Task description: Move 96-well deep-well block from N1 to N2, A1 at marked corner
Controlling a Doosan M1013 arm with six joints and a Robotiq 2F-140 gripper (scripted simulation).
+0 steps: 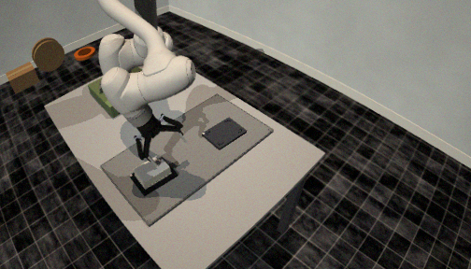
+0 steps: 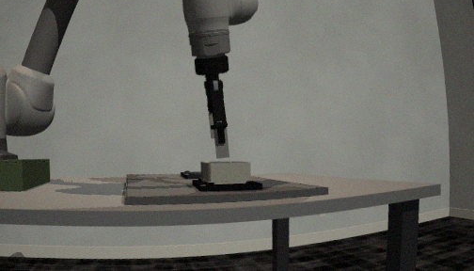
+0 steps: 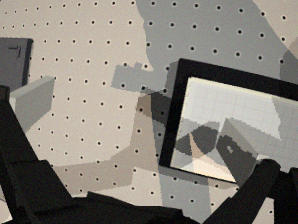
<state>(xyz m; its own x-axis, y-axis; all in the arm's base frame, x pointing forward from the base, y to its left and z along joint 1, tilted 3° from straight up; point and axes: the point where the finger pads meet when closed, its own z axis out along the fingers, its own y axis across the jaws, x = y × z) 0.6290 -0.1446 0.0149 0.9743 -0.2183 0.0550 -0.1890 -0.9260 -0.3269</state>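
Now: the white deep-well block 2 cm behind my hand, 9 cm to the right of it and 6 cm below it.
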